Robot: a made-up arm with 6 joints.
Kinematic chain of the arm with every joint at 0, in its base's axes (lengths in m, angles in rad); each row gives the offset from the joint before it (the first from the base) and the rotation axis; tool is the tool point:
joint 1: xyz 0 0 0.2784 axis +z
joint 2: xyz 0 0 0 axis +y
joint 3: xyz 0 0 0.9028 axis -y
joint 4: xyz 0 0 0 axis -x
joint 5: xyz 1.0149 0 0 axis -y
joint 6: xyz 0 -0.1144 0 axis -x
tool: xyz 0 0 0
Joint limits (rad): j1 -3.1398..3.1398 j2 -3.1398..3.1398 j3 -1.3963..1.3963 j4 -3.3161..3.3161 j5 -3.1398..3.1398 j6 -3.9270..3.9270
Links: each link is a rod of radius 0.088 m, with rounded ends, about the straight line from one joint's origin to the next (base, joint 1, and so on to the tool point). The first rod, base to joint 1, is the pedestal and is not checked.
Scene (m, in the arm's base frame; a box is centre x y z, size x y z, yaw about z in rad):
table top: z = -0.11
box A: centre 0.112 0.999 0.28 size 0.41 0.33 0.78 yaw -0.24
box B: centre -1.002 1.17 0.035 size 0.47 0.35 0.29 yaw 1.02
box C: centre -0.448 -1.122 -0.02 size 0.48 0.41 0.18 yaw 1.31
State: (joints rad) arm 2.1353 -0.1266 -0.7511 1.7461 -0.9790 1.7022
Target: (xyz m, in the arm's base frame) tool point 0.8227 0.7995 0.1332
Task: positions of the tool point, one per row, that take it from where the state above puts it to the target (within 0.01 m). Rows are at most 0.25 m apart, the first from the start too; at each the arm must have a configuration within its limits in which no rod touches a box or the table.
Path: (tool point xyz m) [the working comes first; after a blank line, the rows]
Joints at the target: 0.7674 0.6859 -0.3986 1.6081 -0.9790 1.7022
Straight joint move there: touches box A.

1: -0.2170 0.7085 0.6932
2: -0.0008 0.7037 0.7071
3: 0.1943 0.6354 0.7134
4: 0.3500 0.5167 0.7125
5: 0.4540 0.3658 0.7048
6: 0.5673 0.5003 0.6504
7: 0.6753 0.6268 0.5337
8: 0.7647 0.7308 0.3583
9: 0.8227 0.7995 0.1332

